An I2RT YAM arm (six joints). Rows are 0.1 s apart.
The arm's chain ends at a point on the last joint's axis. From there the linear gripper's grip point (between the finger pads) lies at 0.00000 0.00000 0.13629 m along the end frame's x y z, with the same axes.
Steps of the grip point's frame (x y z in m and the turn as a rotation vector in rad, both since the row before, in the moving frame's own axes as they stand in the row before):
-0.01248, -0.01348, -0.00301, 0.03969, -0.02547, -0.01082
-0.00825, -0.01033, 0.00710, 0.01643, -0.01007, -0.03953
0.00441, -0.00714, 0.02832, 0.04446, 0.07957, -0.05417
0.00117, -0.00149, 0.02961, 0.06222, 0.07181, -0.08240
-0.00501, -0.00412, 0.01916, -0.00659, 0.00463, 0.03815
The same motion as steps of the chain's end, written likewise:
-0.00898, -0.00809, -0.00286, 0.03969, -0.02547, -0.01082
-0.00683, -0.00812, 0.00713, 0.01643, -0.01007, -0.03953
-0.00625, -0.00080, 0.02889, 0.04446, 0.07957, -0.05417
-0.00824, 0.00737, 0.03022, 0.06222, 0.07181, -0.08240
-0.00562, -0.00503, 0.01916, -0.00659, 0.00463, 0.03815

